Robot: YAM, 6 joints.
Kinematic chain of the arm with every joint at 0, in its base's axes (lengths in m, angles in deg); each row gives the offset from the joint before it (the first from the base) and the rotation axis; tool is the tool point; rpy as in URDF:
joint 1: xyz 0 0 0.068 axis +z
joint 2: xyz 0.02 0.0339 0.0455 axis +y
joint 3: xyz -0.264 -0.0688 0 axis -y
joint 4: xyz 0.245 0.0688 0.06 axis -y
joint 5: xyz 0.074 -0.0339 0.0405 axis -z
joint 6: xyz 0.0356 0 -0.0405 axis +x
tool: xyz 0 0 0 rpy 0 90 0
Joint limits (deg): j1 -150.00..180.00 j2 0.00..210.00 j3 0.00..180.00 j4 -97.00..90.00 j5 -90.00..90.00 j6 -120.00..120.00
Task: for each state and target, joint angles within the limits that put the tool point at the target. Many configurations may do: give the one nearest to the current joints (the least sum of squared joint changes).
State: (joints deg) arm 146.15 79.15 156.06 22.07 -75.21 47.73
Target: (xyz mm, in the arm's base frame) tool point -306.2 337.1 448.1
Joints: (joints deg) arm 127.86 115.86 119.20 13.02 -78.44 47.73
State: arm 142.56 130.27 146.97 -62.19 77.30 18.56
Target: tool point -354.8 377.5 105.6
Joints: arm 137.04 155.31 133.41 -63.00 75.68 18.56
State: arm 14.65 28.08 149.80 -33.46 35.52 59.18
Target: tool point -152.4 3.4 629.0
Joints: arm -8.12 45.89 134.77 -39.15 30.65 59.18
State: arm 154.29 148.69 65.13 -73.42 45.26 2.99
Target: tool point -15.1 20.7 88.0
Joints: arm 162.66 152.65 13.60 -74.78 25.38 2.99
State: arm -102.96 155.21 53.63 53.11 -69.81 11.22
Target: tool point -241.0 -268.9 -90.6
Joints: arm -137.09 156.46 60.26 53.45 -67.42 11.22
